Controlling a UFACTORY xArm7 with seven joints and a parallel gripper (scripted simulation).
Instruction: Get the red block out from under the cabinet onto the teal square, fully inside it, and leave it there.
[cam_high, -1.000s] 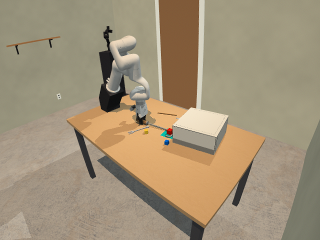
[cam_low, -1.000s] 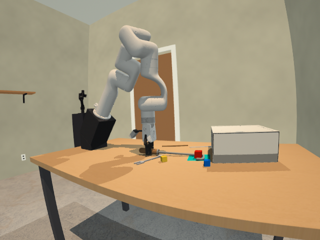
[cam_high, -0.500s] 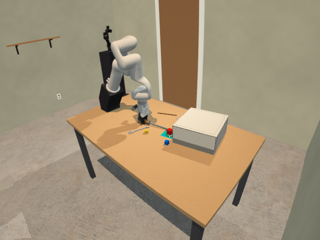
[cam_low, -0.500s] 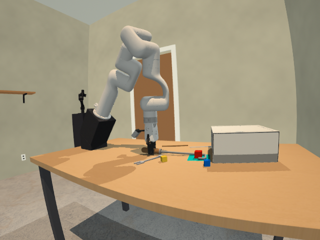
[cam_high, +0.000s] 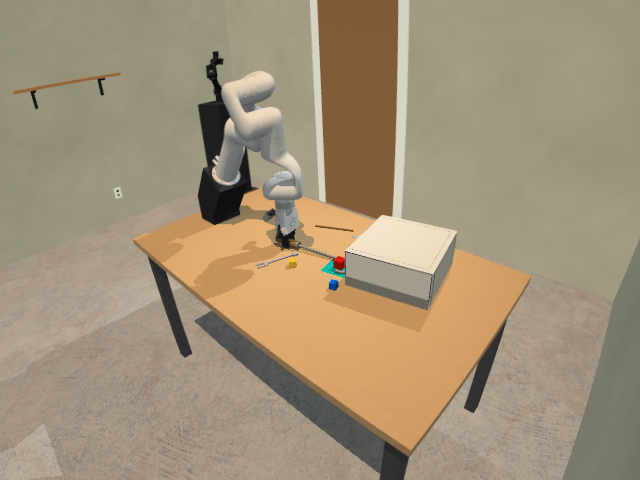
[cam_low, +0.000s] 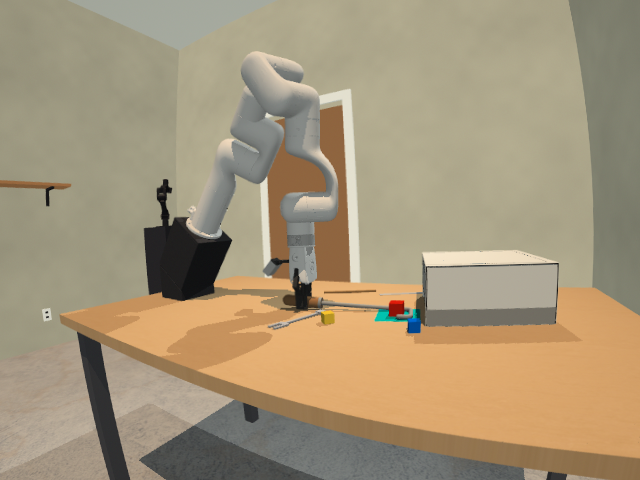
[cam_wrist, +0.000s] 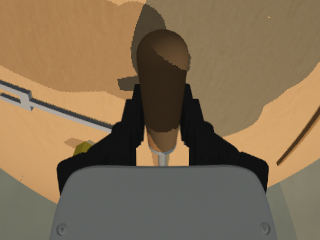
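The grey fork-like tool lies 3 cm ahead of my hand, 10 cm to the right of it and 2 cm below it. Also, from my hand: red block: 26 cm ahead, 3 cm to the right, 1 cm below; then yellow block: 10 cm ahead, 11 cm to the right, 1 cm below; then thin wooden stick: 8 cm ahead, 22 cm to the left, 2 cm below.
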